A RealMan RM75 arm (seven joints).
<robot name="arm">
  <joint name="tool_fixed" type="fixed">
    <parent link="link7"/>
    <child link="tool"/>
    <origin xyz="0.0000 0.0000 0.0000" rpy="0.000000 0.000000 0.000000"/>
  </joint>
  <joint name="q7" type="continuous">
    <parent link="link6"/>
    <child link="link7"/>
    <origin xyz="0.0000 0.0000 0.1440" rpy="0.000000 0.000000 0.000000"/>
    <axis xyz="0 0 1"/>
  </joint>
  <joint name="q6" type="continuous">
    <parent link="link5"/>
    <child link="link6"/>
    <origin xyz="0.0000 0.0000 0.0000" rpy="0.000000 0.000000 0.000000"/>
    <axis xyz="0 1 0"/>
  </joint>
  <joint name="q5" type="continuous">
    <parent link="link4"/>
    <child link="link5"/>
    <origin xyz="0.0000 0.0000 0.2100" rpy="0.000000 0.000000 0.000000"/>
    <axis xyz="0 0 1"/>
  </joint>
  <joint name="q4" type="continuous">
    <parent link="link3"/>
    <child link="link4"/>
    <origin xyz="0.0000 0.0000 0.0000" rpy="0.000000 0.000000 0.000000"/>
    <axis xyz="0 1 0"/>
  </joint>
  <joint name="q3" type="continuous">
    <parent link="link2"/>
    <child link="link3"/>
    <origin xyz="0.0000 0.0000 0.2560" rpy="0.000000 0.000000 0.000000"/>
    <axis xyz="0 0 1"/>
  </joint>
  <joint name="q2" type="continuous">
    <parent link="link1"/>
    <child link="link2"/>
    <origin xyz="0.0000 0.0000 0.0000" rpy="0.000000 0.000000 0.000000"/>
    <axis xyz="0 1 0"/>
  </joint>
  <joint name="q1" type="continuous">
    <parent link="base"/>
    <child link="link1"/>
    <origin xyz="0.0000 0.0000 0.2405" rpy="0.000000 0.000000 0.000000"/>
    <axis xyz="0 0 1"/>
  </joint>
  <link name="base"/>
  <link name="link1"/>
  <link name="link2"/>
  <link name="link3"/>
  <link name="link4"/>
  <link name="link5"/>
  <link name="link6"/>
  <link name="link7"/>
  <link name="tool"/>
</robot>
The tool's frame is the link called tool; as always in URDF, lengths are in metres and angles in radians. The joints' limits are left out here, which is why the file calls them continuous.
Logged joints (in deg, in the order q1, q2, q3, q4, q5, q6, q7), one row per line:
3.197 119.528 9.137 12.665 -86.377 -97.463 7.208
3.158 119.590 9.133 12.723 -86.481 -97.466 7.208
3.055 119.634 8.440 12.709 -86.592 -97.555 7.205
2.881 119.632 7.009 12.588 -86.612 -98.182 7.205
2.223 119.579 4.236 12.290 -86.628 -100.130 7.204
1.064 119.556 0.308 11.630 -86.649 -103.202 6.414
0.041 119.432 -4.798 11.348 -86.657 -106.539 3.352
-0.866 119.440 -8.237 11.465 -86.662 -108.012 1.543
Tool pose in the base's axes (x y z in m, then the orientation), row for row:
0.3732 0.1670 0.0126 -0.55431 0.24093 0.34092 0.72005
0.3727 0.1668 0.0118 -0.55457 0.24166 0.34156 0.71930
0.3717 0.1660 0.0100 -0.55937 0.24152 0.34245 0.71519
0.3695 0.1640 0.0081 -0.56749 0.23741 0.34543 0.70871
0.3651 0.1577 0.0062 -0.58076 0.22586 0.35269 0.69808
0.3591 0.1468 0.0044 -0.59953 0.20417 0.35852 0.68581
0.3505 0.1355 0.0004 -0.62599 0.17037 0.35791 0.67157
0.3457 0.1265 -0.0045 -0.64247 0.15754 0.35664 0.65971
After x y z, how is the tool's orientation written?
As a quaternion, x y z w.
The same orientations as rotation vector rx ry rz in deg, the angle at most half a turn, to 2 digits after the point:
-70.20 30.51 43.18
-70.25 30.61 43.27
-70.97 30.64 43.45
-72.18 30.20 43.94
-74.18 28.85 45.05
-76.94 26.20 46.01
-80.79 21.99 46.19
-83.30 20.43 46.24

